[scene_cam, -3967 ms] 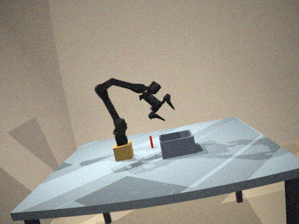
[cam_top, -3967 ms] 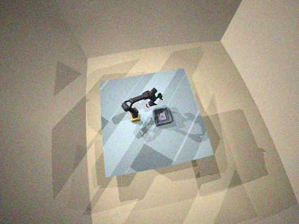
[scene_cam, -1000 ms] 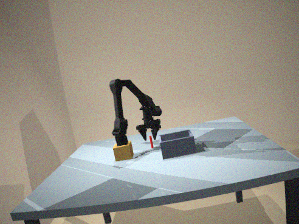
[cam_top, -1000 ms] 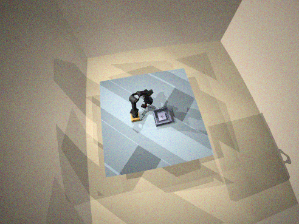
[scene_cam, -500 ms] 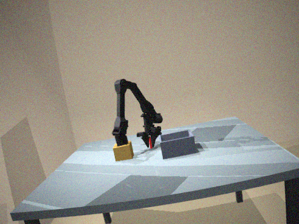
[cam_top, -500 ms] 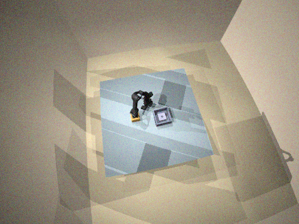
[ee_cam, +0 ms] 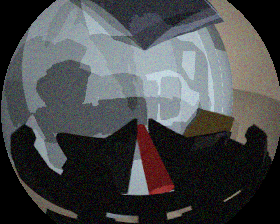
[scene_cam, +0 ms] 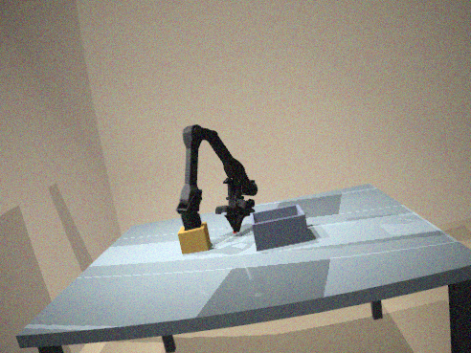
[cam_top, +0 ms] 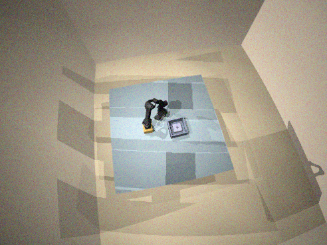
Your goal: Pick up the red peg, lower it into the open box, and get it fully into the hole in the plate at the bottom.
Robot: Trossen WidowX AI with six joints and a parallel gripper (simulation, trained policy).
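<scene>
My gripper tip is now 160 mm short of the pale plate, 160 mm to the left of it and 30 mm below it. Also, from my gripper tip: dark grey box 160 mm ahead, 160 mm to the right, 10 mm above; then red peg 20 mm to the left, 30 mm above.
</scene>
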